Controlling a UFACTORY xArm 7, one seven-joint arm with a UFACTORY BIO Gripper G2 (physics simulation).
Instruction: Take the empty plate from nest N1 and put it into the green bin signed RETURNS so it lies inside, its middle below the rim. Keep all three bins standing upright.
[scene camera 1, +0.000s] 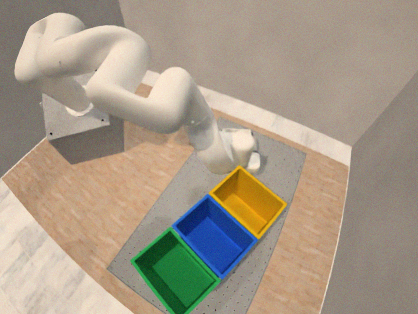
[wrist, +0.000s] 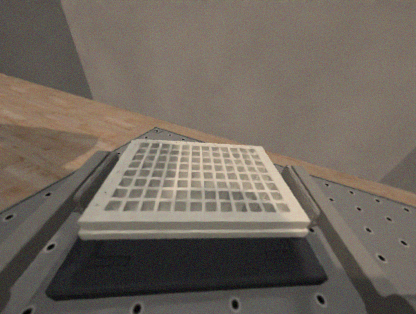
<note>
In view: my gripper (wrist: 203, 166), a rectangular plate (wrist: 158, 189), a blue bin (scene camera 1: 218, 239), a yellow bin (scene camera 1: 252, 204) and a dark nest (wrist: 156, 266).
The wrist view misses the blue bin: it is out of frame. The wrist view does not show the yellow bin: it is out of frame.
</note>
